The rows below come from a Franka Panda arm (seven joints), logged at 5 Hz.
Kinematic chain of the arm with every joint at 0, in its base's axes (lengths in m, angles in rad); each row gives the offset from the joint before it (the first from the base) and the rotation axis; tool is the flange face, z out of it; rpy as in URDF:
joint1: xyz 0 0 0.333 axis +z
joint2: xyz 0 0 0 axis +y
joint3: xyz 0 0 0.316 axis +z
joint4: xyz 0.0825 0 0 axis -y
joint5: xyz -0.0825 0 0.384 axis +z
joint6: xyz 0 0 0 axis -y
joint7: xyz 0.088 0 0 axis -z
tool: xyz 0 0 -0.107 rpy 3.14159 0 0
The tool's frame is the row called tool.
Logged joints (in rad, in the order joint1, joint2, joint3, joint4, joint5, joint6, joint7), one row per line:
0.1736 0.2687 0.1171 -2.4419 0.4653 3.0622 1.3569
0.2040 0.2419 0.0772 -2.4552 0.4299 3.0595 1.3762
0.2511 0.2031 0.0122 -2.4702 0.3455 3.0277 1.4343
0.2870 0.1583 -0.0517 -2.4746 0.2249 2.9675 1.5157
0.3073 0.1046 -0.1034 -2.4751 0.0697 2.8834 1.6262
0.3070 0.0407 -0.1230 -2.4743 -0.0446 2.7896 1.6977
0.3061 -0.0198 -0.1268 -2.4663 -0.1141 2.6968 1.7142
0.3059 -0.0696 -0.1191 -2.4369 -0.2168 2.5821 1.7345
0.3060 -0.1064 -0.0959 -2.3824 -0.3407 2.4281 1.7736
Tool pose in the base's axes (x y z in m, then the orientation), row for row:
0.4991 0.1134 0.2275 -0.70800 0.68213 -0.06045 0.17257
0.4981 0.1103 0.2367 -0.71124 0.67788 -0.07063 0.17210
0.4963 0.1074 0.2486 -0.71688 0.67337 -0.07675 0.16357
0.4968 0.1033 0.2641 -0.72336 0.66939 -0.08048 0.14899
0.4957 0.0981 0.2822 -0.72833 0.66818 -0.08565 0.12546
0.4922 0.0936 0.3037 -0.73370 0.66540 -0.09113 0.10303
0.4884 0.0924 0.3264 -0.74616 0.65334 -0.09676 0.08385
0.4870 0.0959 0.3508 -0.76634 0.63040 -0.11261 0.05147
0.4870 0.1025 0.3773 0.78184 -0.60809 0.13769 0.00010
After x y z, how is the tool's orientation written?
As a quaternion, x y z w.
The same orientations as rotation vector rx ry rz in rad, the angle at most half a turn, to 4 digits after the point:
-2.0088 1.9354 -0.1715
-2.0185 1.9238 -0.2004
-2.0441 1.9200 -0.2188
-2.0794 1.9242 -0.2313
-2.1216 1.9464 -0.2495
-2.1651 1.9635 -0.2689
-2.2267 1.9497 -0.2888
-2.3317 1.9181 -0.3426
2.4561 -1.9102 0.4325

